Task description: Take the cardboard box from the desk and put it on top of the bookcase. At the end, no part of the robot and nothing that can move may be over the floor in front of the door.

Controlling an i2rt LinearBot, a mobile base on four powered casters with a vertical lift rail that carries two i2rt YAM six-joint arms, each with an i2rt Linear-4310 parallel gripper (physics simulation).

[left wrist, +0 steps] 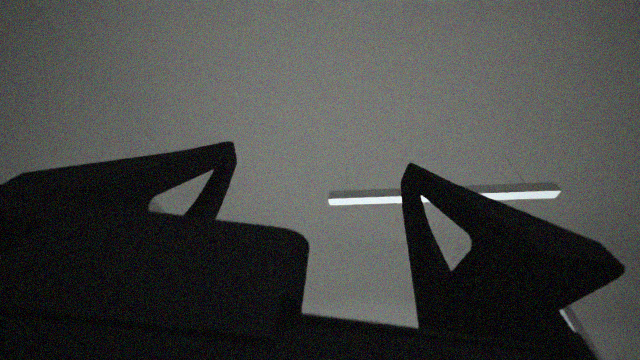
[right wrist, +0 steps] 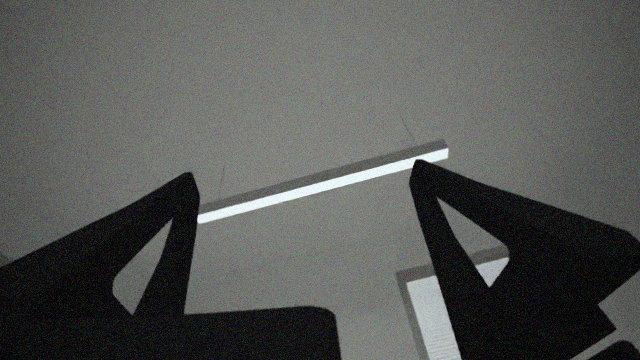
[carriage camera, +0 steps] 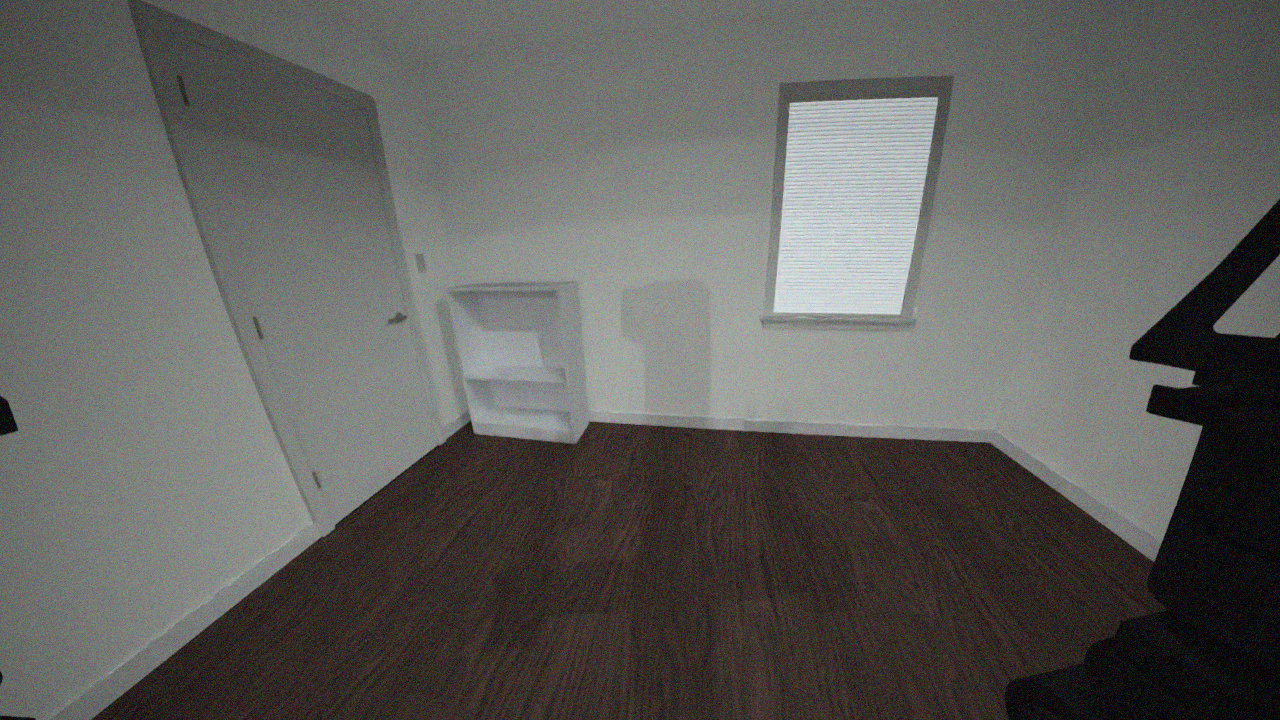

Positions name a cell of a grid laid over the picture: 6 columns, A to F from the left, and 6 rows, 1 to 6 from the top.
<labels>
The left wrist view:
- my left gripper: C3
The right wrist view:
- my right gripper: C3
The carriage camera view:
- white bookcase: C3
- window with blinds: E2
</labels>
